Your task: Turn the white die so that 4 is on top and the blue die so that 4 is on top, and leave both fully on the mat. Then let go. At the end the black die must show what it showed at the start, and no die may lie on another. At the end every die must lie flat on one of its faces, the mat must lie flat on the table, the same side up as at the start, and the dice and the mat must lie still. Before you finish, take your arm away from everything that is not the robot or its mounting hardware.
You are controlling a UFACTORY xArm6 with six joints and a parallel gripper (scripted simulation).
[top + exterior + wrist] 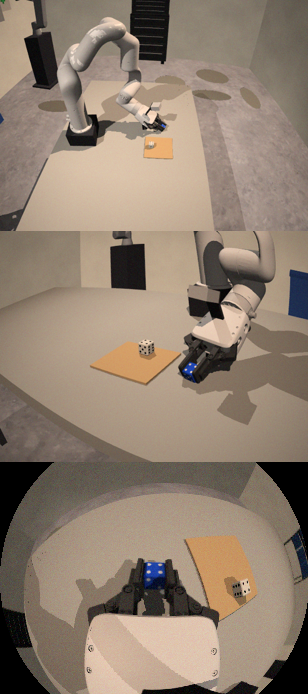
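Right now my hand is 9 cm past the black die, 2 cm to the left of it and 1 cm above it. Also, from my hand: white die 2 cm behind, 14 cm to the right, 1 cm below; blue die 1 cm ahead, 1 cm below; orange mat 1 cm ahead, 14 cm to the right, 2 cm below.
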